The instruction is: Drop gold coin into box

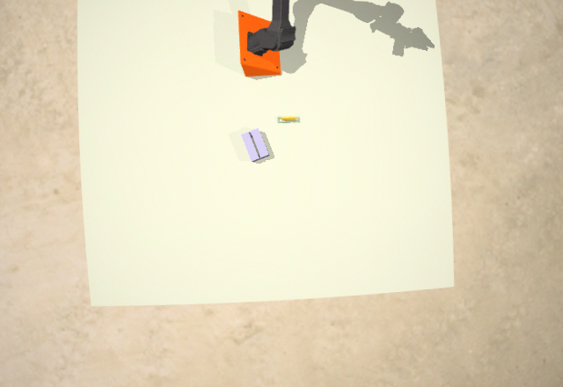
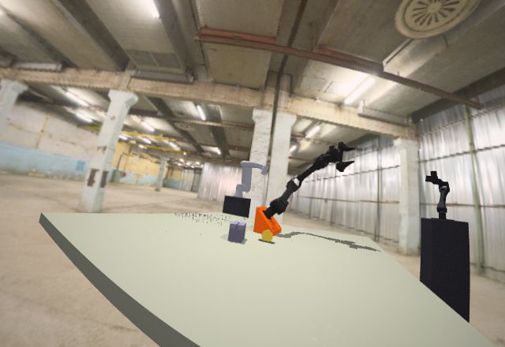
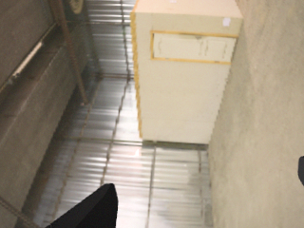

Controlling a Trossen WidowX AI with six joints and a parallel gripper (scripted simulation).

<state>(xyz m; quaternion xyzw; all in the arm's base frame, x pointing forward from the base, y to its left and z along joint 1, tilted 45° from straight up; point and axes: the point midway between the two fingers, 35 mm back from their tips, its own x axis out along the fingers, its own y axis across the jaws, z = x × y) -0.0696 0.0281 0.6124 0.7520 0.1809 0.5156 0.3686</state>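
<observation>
The gold coin is 320 mm ahead of my gripper tip, 370 mm to the right of it and 480 mm below it.
</observation>
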